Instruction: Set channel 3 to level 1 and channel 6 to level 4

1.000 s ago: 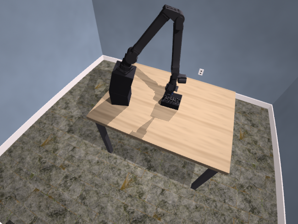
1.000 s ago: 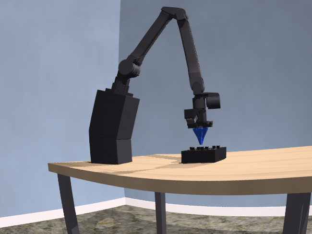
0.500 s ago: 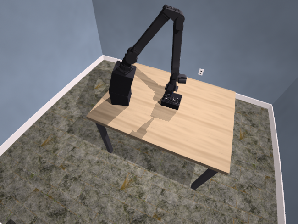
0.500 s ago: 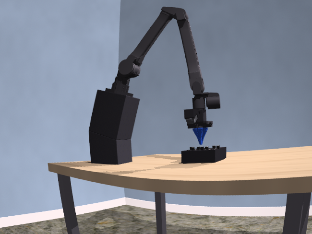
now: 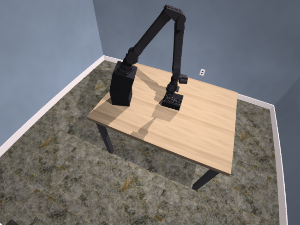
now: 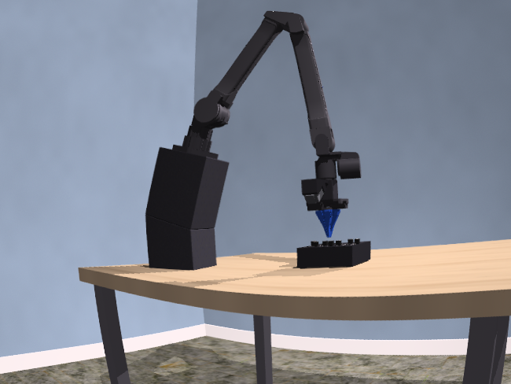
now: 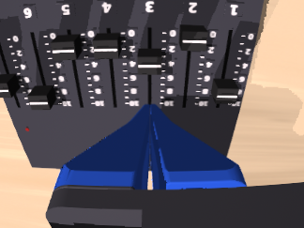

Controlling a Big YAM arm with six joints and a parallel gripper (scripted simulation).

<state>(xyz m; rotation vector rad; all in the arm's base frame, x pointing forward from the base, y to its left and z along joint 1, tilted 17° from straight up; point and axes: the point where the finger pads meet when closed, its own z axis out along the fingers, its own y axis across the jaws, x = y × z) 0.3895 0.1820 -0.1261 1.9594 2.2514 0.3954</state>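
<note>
Right now my hand is 2 cm to the left of the channel 3 fader cap and 2 cm above it. Also, from my hand: channel 4 fader cap: 3 cm to the right, 3 cm ahead, 2 cm below; then channel 2 fader cap: 4 cm to the right, 2 cm below, 2 cm behind; then channel 1 fader cap: 4 cm behind, 2 cm below, 1 cm to the right.
</note>
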